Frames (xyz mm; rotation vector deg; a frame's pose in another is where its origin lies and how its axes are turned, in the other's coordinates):
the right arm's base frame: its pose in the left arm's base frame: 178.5 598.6 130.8 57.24 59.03 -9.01
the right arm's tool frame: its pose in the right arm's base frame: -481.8 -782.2 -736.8 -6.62 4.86 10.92
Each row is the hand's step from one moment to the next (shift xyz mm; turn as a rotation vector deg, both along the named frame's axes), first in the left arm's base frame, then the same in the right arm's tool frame.
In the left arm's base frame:
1: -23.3 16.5 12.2 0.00 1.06 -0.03
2: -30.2 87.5 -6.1 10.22 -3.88 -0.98
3: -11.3 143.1 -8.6 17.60 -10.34 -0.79
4: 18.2 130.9 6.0 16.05 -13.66 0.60
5: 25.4 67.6 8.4 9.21 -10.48 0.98
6: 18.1 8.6 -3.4 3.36 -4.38 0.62
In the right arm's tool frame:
1: -13.2 10.3 -26.2 0.54 0.59 -0.70
2: 29.9 35.2 -80.5 4.57 0.64 9.96
3: 69.7 72.0 -103.1 5.48 -0.33 19.68
4: 71.0 86.1 -71.1 2.04 -1.76 20.91
5: 42.3 54.0 -24.0 -0.55 -2.06 13.82
6: 16.8 8.8 7.3 -0.65 -0.88 5.45

